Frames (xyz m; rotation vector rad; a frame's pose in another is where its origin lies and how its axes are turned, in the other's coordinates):
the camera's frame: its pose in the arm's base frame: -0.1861 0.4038 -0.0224 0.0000 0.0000 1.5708
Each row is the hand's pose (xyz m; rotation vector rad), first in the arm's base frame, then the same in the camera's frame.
Working: the arm's base frame: its pose in the camera's frame: -0.4038 -0.1861 0.0224 0.0000 0.0000 -1.5708

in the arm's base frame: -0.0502 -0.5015 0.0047 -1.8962 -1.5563 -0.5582
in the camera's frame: -0.9053 -0.1359 0.0271 -2.7807 0.2738 -1.1051
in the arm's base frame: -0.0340 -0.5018 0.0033 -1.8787 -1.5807 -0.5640
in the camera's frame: -0.9056 -0.1521 0.0257 -2.7883 0.2402 -1.1077
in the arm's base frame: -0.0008 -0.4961 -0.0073 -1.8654 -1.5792 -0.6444
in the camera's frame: -0.8999 -0.1853 0.0151 -2.8114 0.2336 -1.1799
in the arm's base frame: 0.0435 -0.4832 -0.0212 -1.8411 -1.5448 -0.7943
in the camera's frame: -0.8870 -0.2296 0.0012 -2.8327 0.2479 -1.3317
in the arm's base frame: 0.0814 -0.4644 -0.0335 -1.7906 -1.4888 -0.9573
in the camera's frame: -0.8682 -0.2675 -0.0111 2.6877 -0.2473 1.4499
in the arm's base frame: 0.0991 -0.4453 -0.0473 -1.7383 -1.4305 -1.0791
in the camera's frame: -0.8491 -0.2852 -0.0249 2.5678 -0.2494 1.5506
